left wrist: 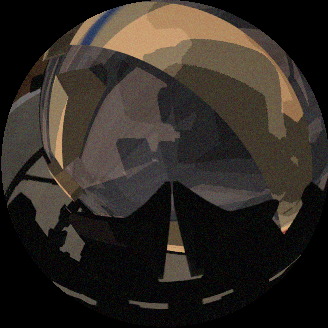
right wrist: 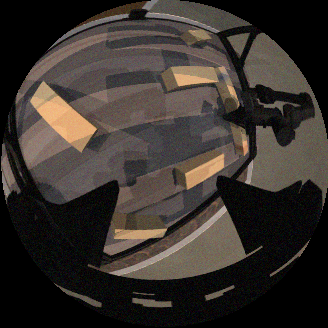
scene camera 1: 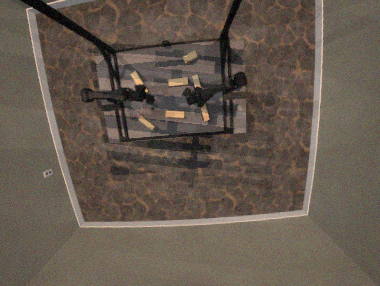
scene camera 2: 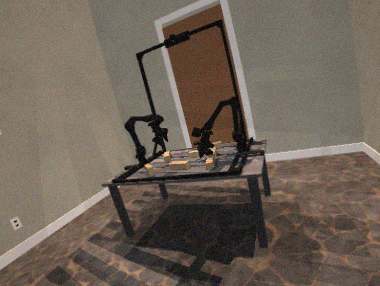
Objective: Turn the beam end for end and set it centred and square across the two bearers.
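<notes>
The long pale wooden beam lies on the table at the right of the two short bearers, running roughly across their right ends. It has a blue mark at one end and a red mark at the other. The bearers also show in scene camera 2. My left gripper is shut on nothing, low beside the beam's middle, and hides part of it. My right gripper is open and empty, well to the left.
Three more pale blocks lie about the table. A black frame runs round the work area, with tall posts and an overhead bar.
</notes>
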